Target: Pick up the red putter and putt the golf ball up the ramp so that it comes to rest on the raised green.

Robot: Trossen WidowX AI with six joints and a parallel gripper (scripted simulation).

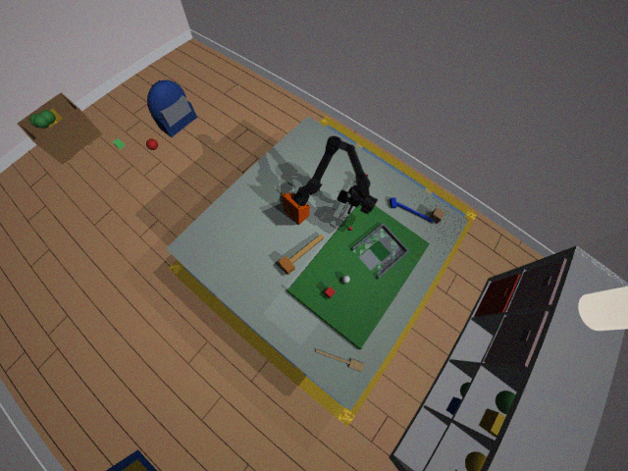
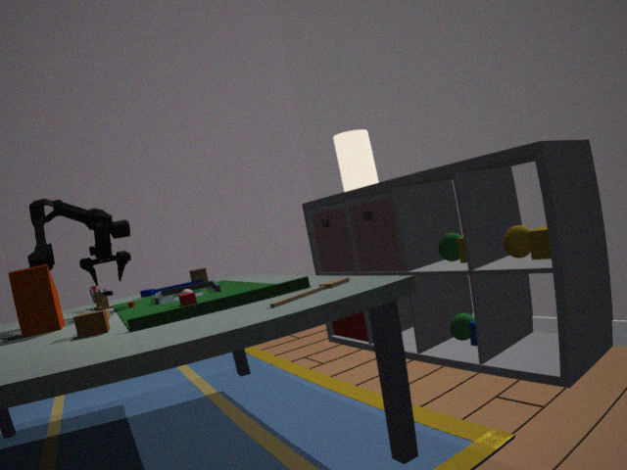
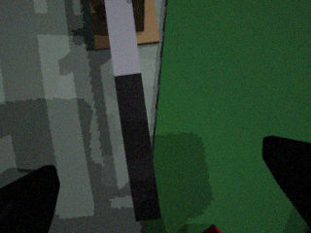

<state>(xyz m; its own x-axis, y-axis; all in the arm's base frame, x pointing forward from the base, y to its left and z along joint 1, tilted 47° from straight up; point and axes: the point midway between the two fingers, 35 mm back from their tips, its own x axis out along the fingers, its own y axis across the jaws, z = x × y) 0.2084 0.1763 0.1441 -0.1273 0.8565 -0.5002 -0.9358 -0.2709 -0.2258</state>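
Now: the red putter 50 mm behind my gripper tip, 100 mm to the left of it and 40 mm below it. From my gripper tip the other things lie so: blue mallet: 240 mm ahead, 280 mm to the left, 80 mm below; green mat: 270 mm ahead, 190 mm to the right, 90 mm below; white golf ball: 260 mm ahead, 320 mm to the right, 70 mm below.
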